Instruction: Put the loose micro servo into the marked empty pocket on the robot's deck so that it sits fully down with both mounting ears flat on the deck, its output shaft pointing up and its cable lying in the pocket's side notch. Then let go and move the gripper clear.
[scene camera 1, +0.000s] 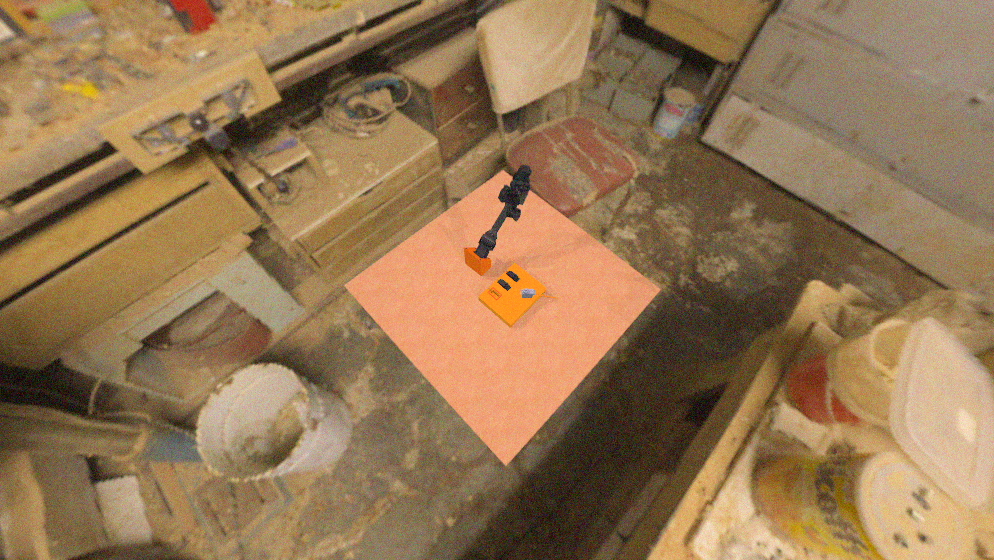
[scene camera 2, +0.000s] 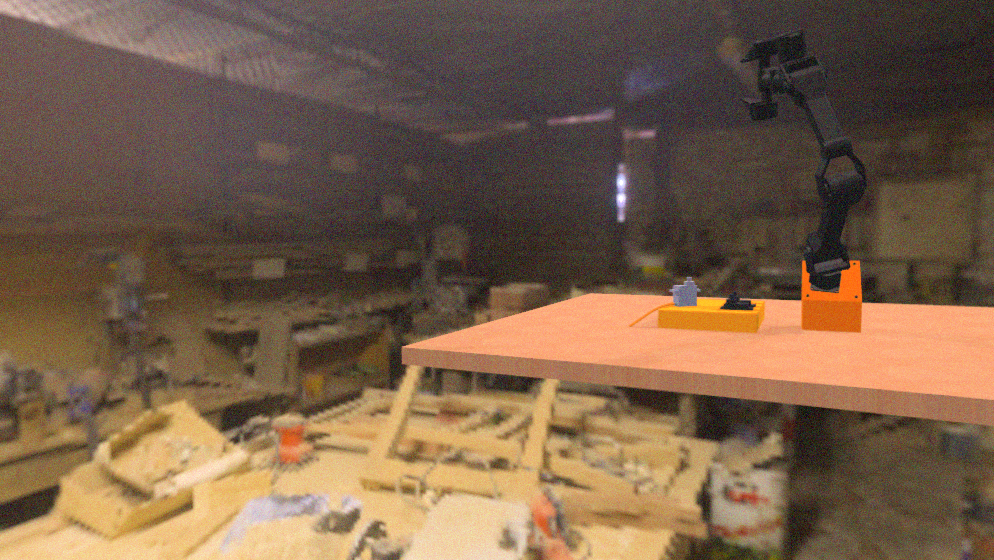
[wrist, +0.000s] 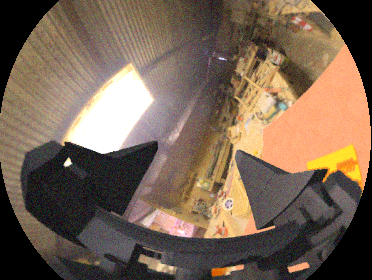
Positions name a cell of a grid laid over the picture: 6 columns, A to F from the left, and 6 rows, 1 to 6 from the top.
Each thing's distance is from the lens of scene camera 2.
gripper (scene camera 2: E1): 1.89 m
micro servo (scene camera 2: E4): 1.88 m
orange deck (scene camera 2: E4): 1.78 m
